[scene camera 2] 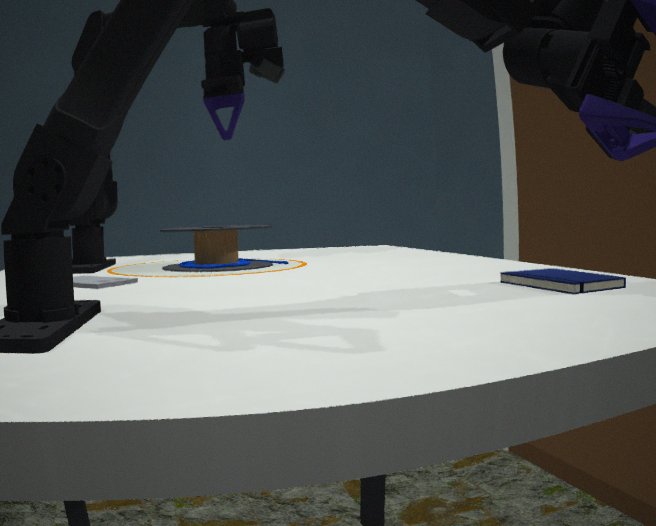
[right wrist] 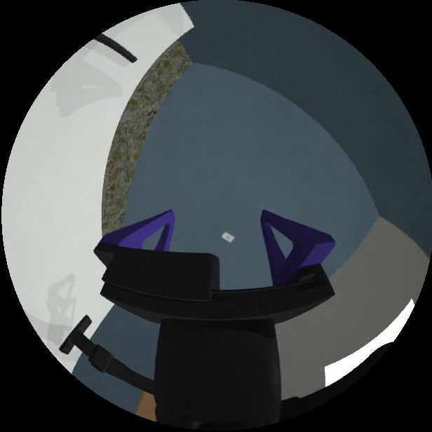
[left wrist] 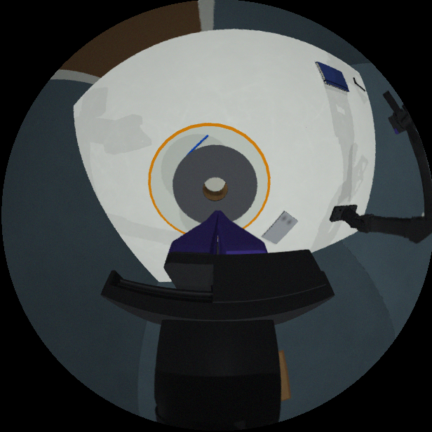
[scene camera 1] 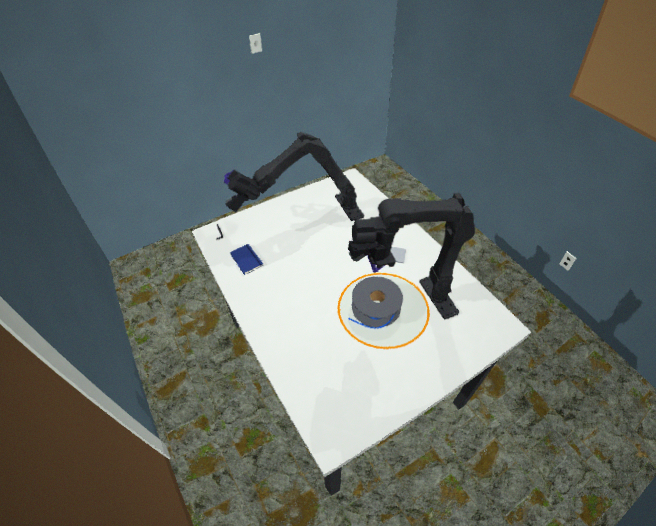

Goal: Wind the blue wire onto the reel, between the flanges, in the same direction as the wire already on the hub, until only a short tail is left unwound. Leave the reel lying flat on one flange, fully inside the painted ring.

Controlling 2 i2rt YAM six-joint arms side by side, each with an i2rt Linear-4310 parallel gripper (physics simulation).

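Frame: origin at the left arm's base, x ahead, y left, z up, level; millimetres.
Where they show: left gripper, fingertip midpoint: (scene camera 2: pixel 227 139) (scene camera 1: pixel 375 271); left arm's base, origin of the base link: (scene camera 2: pixel 88 268) (scene camera 1: pixel 438 297); right arm's base, origin of the base link: (scene camera 2: pixel 42 328) (scene camera 1: pixel 349 206).
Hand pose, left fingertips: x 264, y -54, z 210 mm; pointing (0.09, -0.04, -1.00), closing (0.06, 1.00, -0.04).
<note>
Each offset is from my left fingertips to the top centre of the thing.
The reel @[21 mm back, 2 mm left, 145 mm down] (scene camera 1: pixel 362 298) (scene camera 2: pixel 216 244) (left wrist: pixel 192 185) lies flat on one grey flange, inside the orange painted ring (scene camera 1: pixel 428 310) (scene camera 2: pixel 306 264) (left wrist: pixel 270 181). The blue wire (scene camera 1: pixel 359 322) (scene camera 2: pixel 214 264) (left wrist: pixel 200 143) lies low around the wooden hub, near the lower flange. Its straight tail sticks out past the flange edge and ends inside the ring. The far side of the coil is hidden. My left gripper (scene camera 1: pixel 375 269) (scene camera 2: pixel 227 136) (left wrist: pixel 217 215) is shut and empty, above the table and apart from the reel. My right gripper (right wrist: pixel 217 214) is open and empty, raised far from the reel.
A blue book @[382 mm ahead, 413 mm right, 198 mm down] (scene camera 1: pixel 246 258) (scene camera 2: pixel 564 275) (left wrist: pixel 332 76) lies at the left of the table in scene camera 1. A thin black bent tool @[471 mm ahead, 627 mm right, 202 mm down] (scene camera 1: pixel 220 231) (left wrist: pixel 359 84) (right wrist: pixel 117 48) lies beyond it. A flat light-grey block @[194 mm back, 216 mm right, 204 mm down] (scene camera 1: pixel 399 254) (scene camera 2: pixel 104 281) (left wrist: pixel 280 227) lies near the ring, between the arm bases.
</note>
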